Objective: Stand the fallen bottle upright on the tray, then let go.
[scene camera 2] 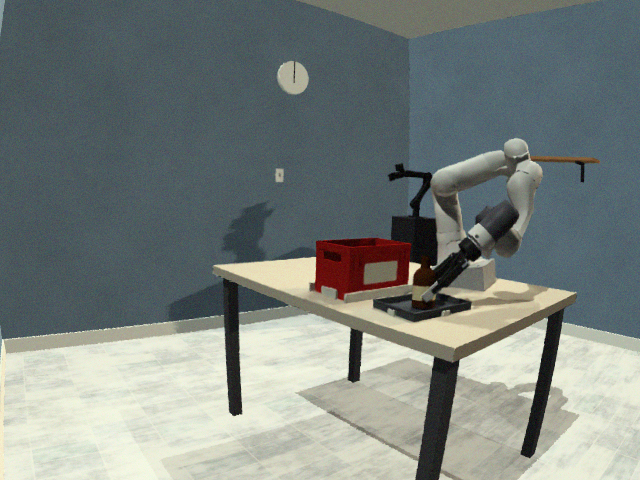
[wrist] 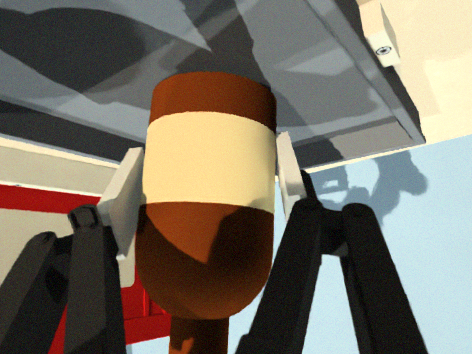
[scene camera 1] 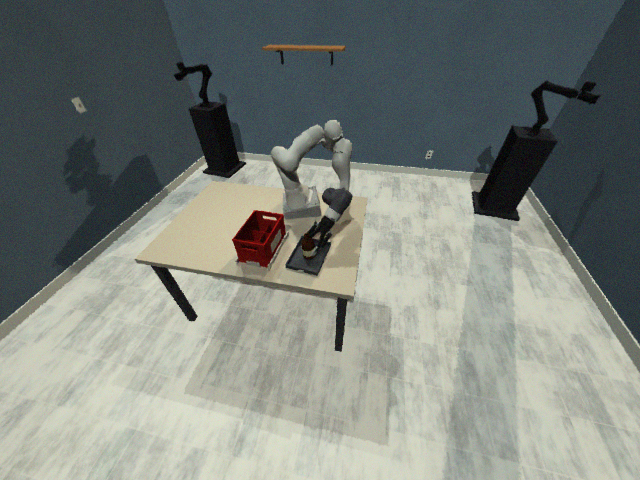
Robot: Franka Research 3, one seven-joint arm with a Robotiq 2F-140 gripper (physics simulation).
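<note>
The brown bottle point(scene camera 1: 308, 245) point(scene camera 2: 424, 279) point(wrist: 207, 165) with a cream label stands upright, neck up, over the dark grey tray point(scene camera 1: 296, 263) point(scene camera 2: 395, 310) point(wrist: 345, 95). Its base is inside the tray's rim, at or very close to the tray floor; the exact contact is hard to tell. My gripper point(scene camera 1: 310, 248) point(scene camera 2: 427, 295) point(wrist: 210, 160) comes in slanted from the robot's side and is shut on the bottle, with one pale pad on each side of the label. In scene camera 2, the bottle hides the far finger.
A red crate point(scene camera 1: 251, 254) point(scene camera 2: 330, 271) point(wrist: 30, 197) stands beside the tray, with low pale rails at its foot. The tray lies near the front edge of the wooden table point(scene camera 1: 206, 222) point(scene camera 2: 289, 273). Small pale blocks sit against the tray's outer sides.
</note>
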